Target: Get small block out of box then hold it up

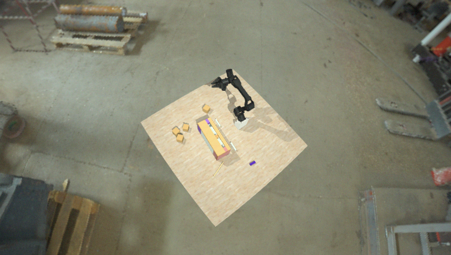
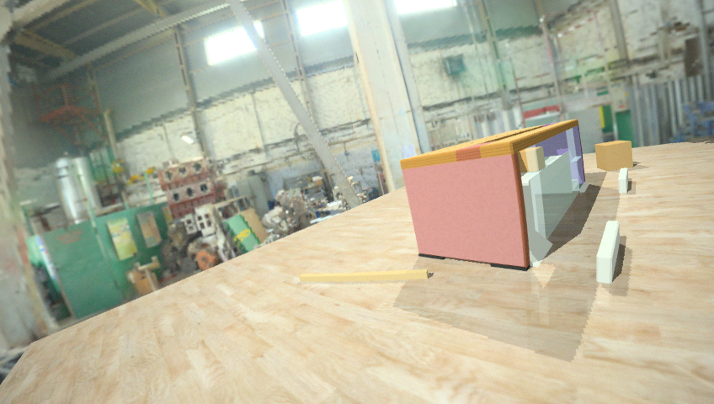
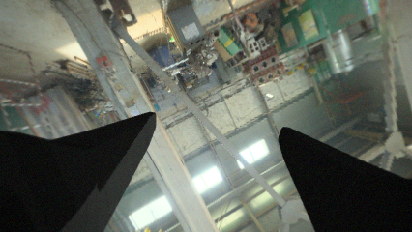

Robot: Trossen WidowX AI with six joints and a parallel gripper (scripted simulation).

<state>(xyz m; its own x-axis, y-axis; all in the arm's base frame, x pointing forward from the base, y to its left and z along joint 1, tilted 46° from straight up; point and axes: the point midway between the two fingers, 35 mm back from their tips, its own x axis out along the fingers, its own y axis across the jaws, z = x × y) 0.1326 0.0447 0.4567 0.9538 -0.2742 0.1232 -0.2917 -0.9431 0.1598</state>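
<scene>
Now: the box 370 mm below my gripper tip, 330 mm to the left of it and 110 mm ahead of it. Round my gripper tip: thin wooden stick (610 mm to the left, 430 mm below, 240 mm ahead); purple piece (720 mm to the left, 420 mm below, 70 mm behind); tan block (340 mm to the left, 340 mm below, 120 mm ahead).
</scene>
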